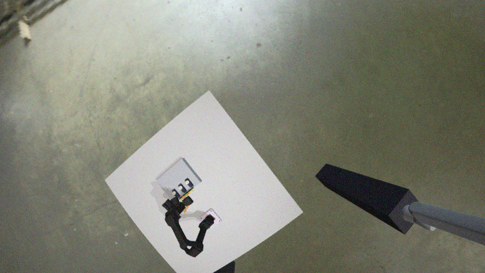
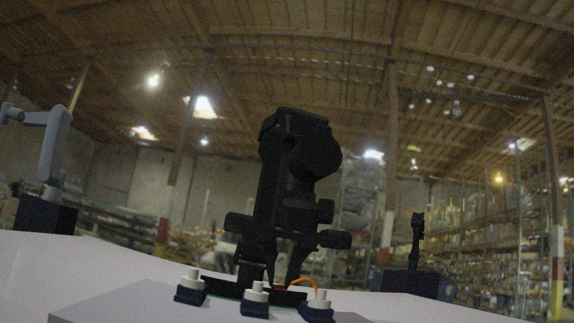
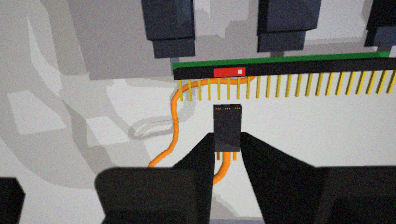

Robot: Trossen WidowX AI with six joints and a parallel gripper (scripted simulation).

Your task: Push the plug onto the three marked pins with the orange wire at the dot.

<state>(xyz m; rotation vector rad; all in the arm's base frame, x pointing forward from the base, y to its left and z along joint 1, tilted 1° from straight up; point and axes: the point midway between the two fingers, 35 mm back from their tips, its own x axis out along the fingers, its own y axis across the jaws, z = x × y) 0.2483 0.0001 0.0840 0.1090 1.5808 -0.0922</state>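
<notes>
Right now the red band is 5 cm ahead of my gripper tip and 1 cm to the right of it. Also, from my gripper tip: pale grey holder (20 cm ahead, 6 cm to the right, 5 cm below).
</notes>
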